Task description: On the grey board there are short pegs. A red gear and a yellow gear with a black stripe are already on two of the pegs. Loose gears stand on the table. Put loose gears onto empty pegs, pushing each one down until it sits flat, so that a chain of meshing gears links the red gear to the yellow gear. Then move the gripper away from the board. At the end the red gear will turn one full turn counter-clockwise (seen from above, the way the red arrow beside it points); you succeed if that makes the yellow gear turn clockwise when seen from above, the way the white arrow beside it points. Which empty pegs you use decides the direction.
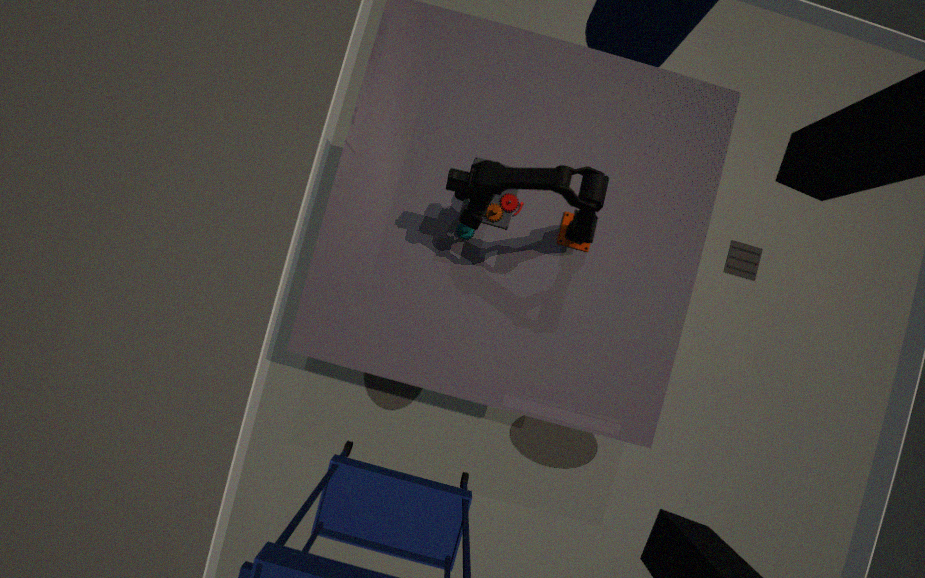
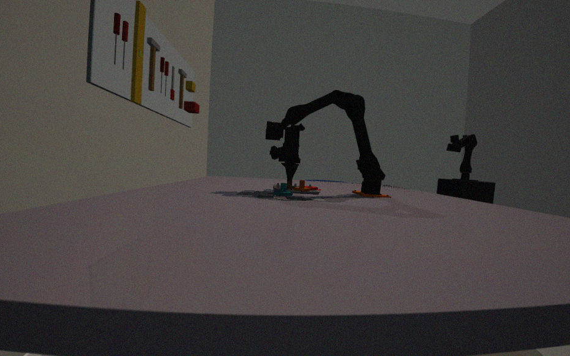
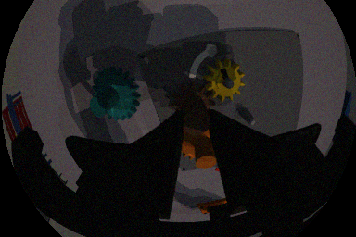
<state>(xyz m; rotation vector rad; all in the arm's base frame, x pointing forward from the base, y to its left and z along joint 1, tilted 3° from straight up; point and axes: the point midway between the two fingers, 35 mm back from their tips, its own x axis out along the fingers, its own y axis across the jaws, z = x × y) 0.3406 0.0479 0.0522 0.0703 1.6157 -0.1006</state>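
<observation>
My gripper tip is 1 cm above the small brown gear. Round my gripper tip: red gear 9 cm behind, 6 cm to the right, 3 cm below; teal gear 9 cm to the left, 3 cm below, 2 cm ahead; orange gear 5 cm behind, 2 cm below, 1 cm to the right.
</observation>
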